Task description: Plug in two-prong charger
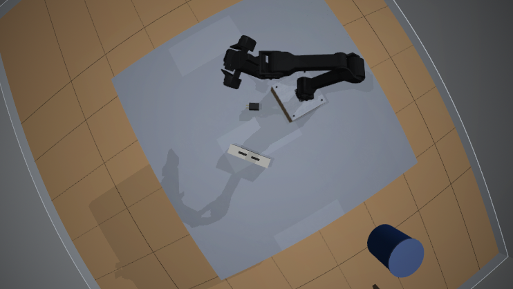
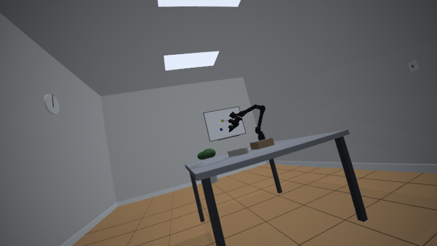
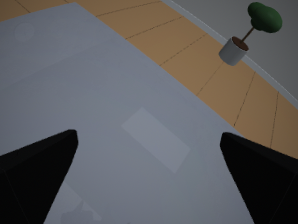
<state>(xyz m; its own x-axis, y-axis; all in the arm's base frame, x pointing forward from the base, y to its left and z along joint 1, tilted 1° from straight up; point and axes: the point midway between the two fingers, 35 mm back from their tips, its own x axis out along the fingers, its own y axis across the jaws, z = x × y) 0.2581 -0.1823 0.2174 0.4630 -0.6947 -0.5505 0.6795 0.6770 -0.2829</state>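
Right now the black two-prong charger is 26 cm below my gripper tip, 16 cm to the left of it and 3 cm behind it.
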